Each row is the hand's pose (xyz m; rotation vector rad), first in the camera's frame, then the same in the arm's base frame.
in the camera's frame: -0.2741 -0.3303 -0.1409 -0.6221 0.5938 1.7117
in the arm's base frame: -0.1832 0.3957 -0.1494 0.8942 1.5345 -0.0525
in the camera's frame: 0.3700 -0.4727 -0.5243 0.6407 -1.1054 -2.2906
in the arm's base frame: -0.8871 0.2090 -0.3769 1.7575 0.8053 1.6414
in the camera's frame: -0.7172 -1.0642 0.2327 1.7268 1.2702 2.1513
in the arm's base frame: -0.0644 0.5749 0.7608 2.2753 -0.3913 -0.1962
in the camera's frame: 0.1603 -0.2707 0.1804 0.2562 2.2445 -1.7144
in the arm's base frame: -0.2462 -0.1440 -0.1626 -0.6652 -0.5863 1.0549
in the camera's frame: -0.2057 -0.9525 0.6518 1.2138 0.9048 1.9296
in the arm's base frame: -0.0939 -0.0944 0.7293 1.8602 0.0949 -0.5157
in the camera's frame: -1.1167 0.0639 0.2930 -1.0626 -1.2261 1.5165
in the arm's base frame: 0.8060 0.6543 -0.0589 -0.6013 0.8552 0.3923
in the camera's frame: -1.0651 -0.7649 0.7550 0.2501 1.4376 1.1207
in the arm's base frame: 0.6105 0.4301 0.8436 1.8311 1.4023 -0.9880
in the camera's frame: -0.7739 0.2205 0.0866 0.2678 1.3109 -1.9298
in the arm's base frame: 0.5497 0.5217 -0.3772 -0.0167 -0.5658 1.6050
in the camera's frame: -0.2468 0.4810 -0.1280 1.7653 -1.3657 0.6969
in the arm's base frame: 0.2245 0.2456 -0.8352 -0.0427 -1.1486 -1.0558
